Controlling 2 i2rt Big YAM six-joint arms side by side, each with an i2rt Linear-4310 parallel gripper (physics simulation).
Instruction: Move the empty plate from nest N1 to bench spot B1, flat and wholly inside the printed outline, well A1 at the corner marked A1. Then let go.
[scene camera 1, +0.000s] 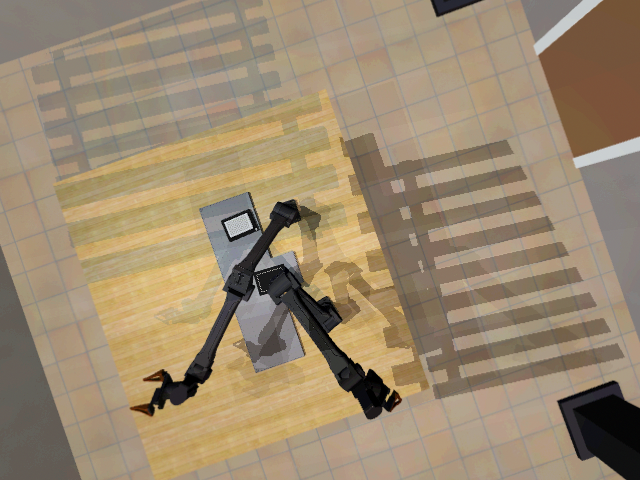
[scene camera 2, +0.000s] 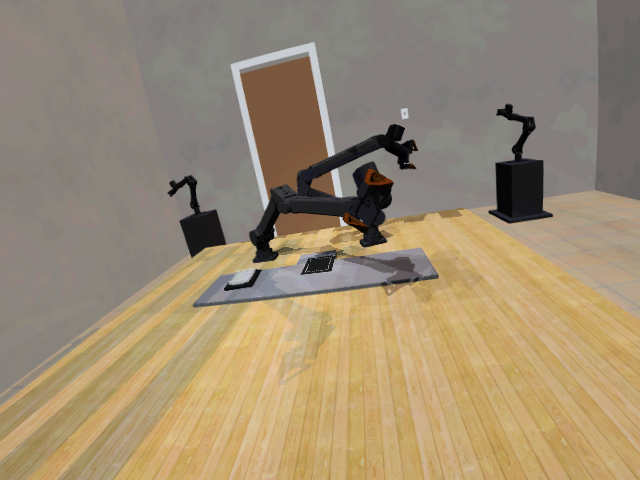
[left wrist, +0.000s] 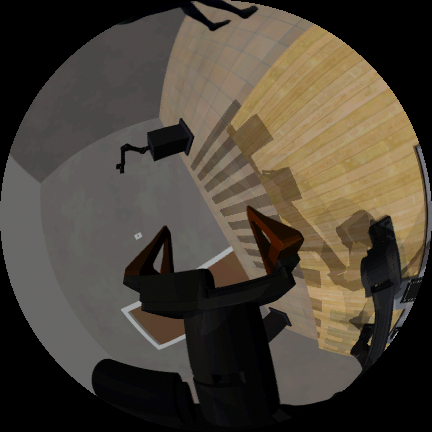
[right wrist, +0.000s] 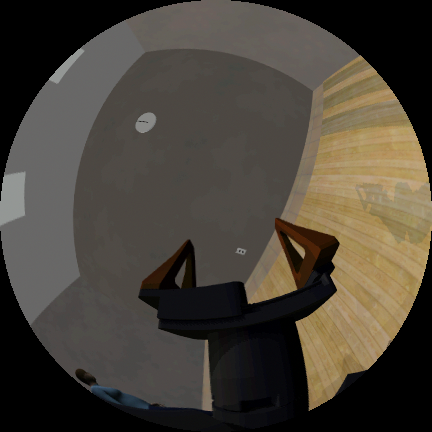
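Pixels of known places: left gripper, fingertip midpoint: (scene camera 1: 391, 391) (scene camera 2: 416, 159) (left wrist: 205, 219); right gripper, fingertip midpoint: (scene camera 1: 136, 393) (scene camera 2: 356, 203) (right wrist: 232, 233); left arm's base at its link origin: (scene camera 1: 325, 309) (scene camera 2: 373, 242) (left wrist: 383, 237); right arm's base at its link origin: (scene camera 1: 290, 212) (scene camera 2: 265, 258).
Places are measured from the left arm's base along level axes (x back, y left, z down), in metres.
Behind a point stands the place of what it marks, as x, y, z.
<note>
The pale plate (scene camera 1: 238, 225) @[-0.152, -0.621, -0.036] (scene camera 2: 242, 277) @[-0.181, -0.616, -0.039] sits flat in the black nest (scene camera 1: 242, 236) @[-0.168, -0.563, -0.023] (scene camera 2: 254, 279) @[-0.190, -0.568, -0.022] on the grey bench panel (scene camera 1: 289, 351) @[-0.280, 0.085, -0.013] (scene camera 2: 351, 279) @[-0.373, -0.191, -0.013]. The bench spot (scene camera 1: 266, 281) @[-0.188, -0.295, -0.015] (scene camera 2: 318, 264) @[-0.161, -0.291, -0.015] is a black patch with a dashed outline; the left arm's elbow covers part of it in scene camera 1. Corner marks are too small to read. My left gripper (scene camera 1: 392, 401) @[0.094, 0.308, -0.349] (scene camera 2: 415, 156) @[0.094, 0.308, -0.349] (left wrist: 205, 219) @[0.094, 0.308, -0.349] is open and empty, raised far from the plate. My right gripper (scene camera 1: 138, 393) @[-0.730, -0.203, -0.358] (scene camera 2: 368, 199) @[-0.730, -0.203, -0.358] (right wrist: 232, 233) @[-0.730, -0.203, -0.358] is open and empty, raised at the lower left in scene camera 1.
The right arm (scene camera 1: 219, 322) @[-0.339, -0.265, -0.327] passes over the panel between plate and spot in scene camera 1. The left arm (scene camera 1: 317, 330) @[0.001, -0.077, -0.456] reaches to the lower right. Both stand on the wooden table (scene camera 1: 155, 232) @[-0.559, -0.832, 0.000] (scene camera 2: 361, 387) @[-0.868, -0.279, 0.000]. Black pedestals (scene camera 2: 519, 188) (scene camera 2: 202, 231) with small arms stand beyond the table.
</note>
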